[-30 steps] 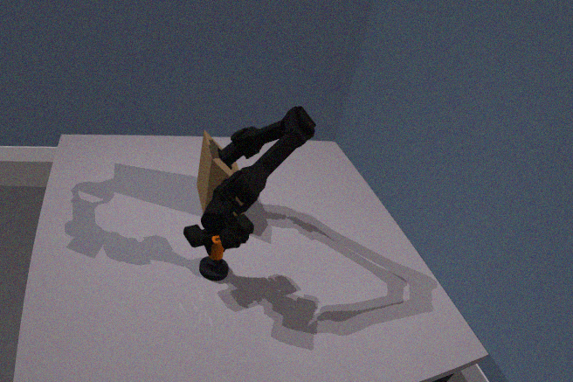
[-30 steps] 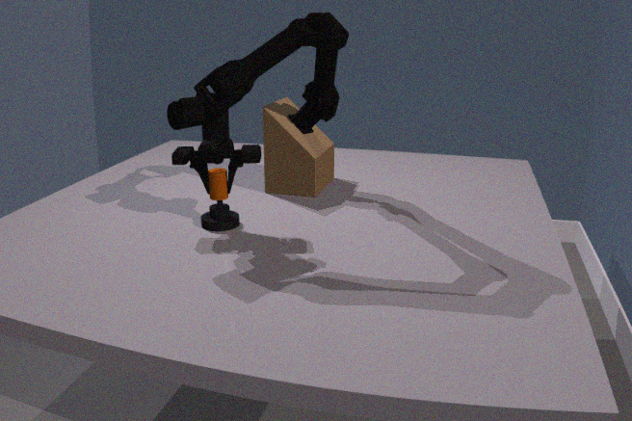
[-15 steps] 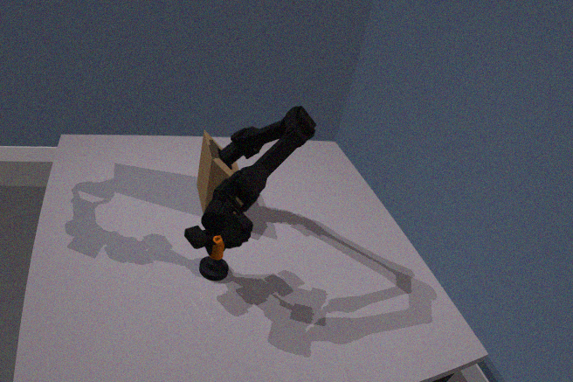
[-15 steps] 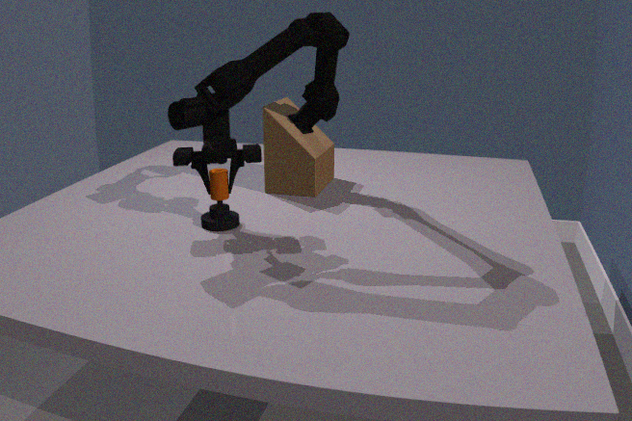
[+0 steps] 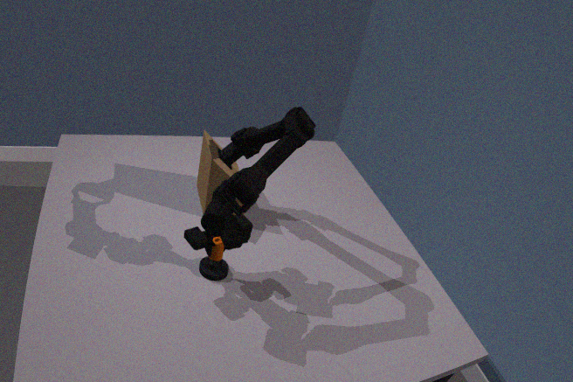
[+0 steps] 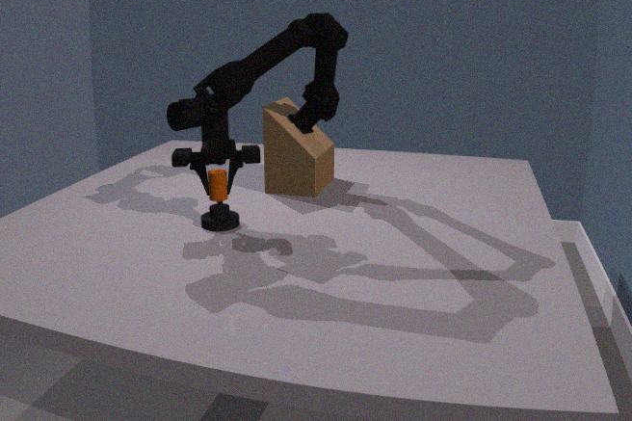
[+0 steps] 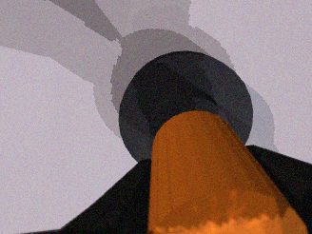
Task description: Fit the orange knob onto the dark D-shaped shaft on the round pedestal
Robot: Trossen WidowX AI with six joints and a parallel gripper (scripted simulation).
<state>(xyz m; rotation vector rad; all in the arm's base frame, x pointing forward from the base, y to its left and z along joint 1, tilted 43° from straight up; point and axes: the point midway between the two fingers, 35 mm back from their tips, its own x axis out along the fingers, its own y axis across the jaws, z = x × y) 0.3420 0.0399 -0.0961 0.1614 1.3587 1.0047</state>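
Now: the orange knob 20 mm above my gripper tip. The rest, counted from my gripper tip: dark round pedestal (40 mm below).
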